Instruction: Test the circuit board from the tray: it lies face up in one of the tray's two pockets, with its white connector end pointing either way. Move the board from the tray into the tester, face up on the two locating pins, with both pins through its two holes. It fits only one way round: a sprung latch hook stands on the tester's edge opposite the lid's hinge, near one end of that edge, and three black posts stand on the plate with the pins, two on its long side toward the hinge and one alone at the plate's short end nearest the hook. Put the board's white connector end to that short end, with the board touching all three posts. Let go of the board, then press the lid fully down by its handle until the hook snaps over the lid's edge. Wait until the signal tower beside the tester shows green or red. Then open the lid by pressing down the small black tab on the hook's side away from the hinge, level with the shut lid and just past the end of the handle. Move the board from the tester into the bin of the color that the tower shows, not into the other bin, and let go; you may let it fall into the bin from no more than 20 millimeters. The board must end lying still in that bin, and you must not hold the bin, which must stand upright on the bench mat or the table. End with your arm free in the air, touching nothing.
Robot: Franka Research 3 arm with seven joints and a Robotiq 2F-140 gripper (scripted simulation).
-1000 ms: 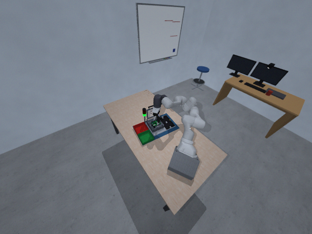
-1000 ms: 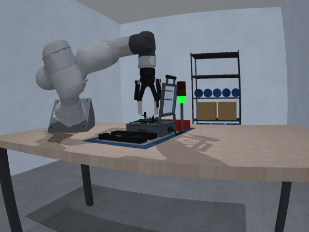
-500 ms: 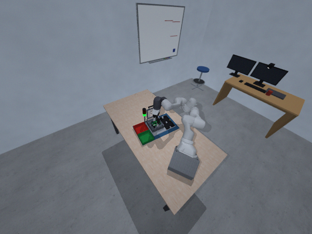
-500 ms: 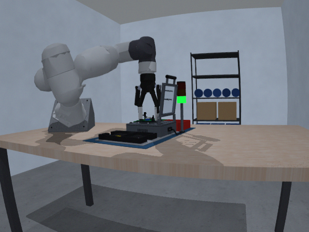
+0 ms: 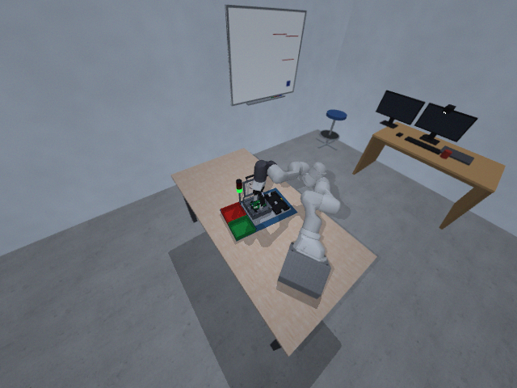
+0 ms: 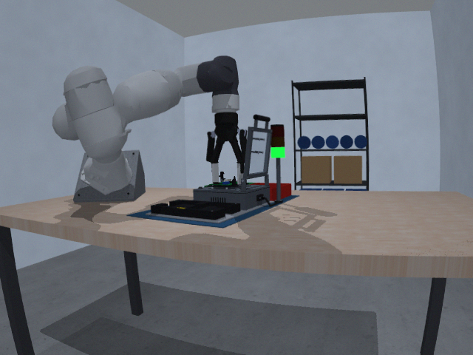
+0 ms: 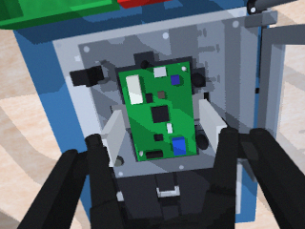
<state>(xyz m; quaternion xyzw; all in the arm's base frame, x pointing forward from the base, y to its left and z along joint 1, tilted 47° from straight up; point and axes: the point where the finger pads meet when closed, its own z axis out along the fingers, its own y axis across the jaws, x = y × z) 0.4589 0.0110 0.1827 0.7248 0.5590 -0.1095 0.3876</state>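
The green circuit board is 20 mm below my hand. Also, from my hand: tester plate: 10 mm ahead, 20 mm below; tester lid: 110 mm ahead, 40 mm to the right, 90 mm above; black latch hook: 40 mm behind, 80 mm to the left, 10 mm below.
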